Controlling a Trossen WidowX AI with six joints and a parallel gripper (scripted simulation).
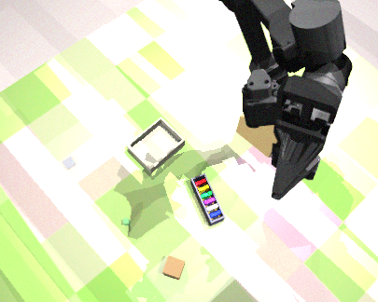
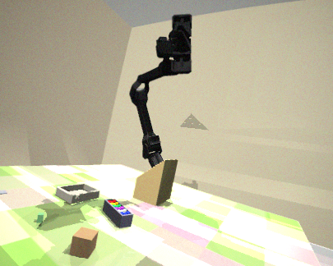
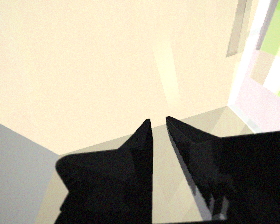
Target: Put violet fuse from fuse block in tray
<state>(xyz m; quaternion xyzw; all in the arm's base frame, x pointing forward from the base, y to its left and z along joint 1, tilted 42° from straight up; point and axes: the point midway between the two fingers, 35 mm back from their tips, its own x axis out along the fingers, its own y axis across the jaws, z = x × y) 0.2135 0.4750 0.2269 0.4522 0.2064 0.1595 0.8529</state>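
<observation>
Now: the violet fuse 60 mm behind my gripper tip, 150 mm to the right of it and 570 mm below it. From my gripper tip the other things lie so: grey tray: 40 mm behind, 370 mm to the right, 590 mm below; green fuse: 60 mm behind, 170 mm to the right, 570 mm below; white fuse: 60 mm behind, 130 mm to the right, 570 mm below.
</observation>
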